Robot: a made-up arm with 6 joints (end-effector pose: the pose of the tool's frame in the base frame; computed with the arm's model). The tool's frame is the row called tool.
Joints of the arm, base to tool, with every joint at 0 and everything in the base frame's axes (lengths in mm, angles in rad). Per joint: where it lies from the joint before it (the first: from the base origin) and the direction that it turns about. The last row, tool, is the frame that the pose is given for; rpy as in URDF.
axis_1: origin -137 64 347 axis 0.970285 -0.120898 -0.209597
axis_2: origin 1 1 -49 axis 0 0 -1
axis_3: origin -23 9 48 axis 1 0 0
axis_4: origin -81 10 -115 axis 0 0 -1
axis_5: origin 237 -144 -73 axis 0.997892 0.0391 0.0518
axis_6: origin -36 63 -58 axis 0 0 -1
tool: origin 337 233 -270 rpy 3.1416 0 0
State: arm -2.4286 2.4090 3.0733 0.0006 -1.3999 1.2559
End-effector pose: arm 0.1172 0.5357 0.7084 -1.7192 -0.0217 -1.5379
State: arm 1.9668 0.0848 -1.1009 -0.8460 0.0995 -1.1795
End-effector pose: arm -0.2336 0.6926 0.3447 -1.6531 -1.7109 -0.8913
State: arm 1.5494 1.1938 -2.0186 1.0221 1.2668 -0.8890
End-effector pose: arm 0.0967 0.0485 0.1378 -2.7105 0.5636 0.3233
Working (the frame after each row of the table, in the pose's form):
after axis_1: -0.1370 0.0640 0.3470 1.5034 -0.1873 -0.3247
after axis_2: -0.1203 0.1100 0.3448 1.4670 0.7506 -1.2599
after axis_3: -0.1334 0.0656 0.3724 -0.2293 1.3120 -0.0318
after axis_4: -0.2658 0.0705 0.4206 -0.8769 1.0754 -0.8926
after axis_5: -0.3063 -0.2114 0.4540 0.2378 0.3867 -1.2784
after axis_6: -0.2629 -0.1401 0.4132 0.3576 0.2317 -0.4039

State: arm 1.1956 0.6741 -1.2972 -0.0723 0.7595 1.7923
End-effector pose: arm -0.3929 -0.0659 -0.2833 -0.9555 2.6356 1.2946
Working (the frame after each row of the table, in the pose's form):
after axis_1: -0.1370 0.0640 0.3470 1.1601 -0.1445 -0.2506
after axis_2: -0.1241 0.1076 0.3286 1.1794 0.2552 -0.8435
after axis_3: -0.1450 0.0764 0.3674 -0.0391 0.6692 -0.4863
after axis_4: -0.2651 0.1349 0.3224 -0.0149 0.6683 -0.4167
after axis_5: -0.1953 -0.0785 0.1440 0.7223 0.5056 -0.6117
after axis_6: -0.1914 0.0134 0.1570 0.0709 1.1074 -2.2543

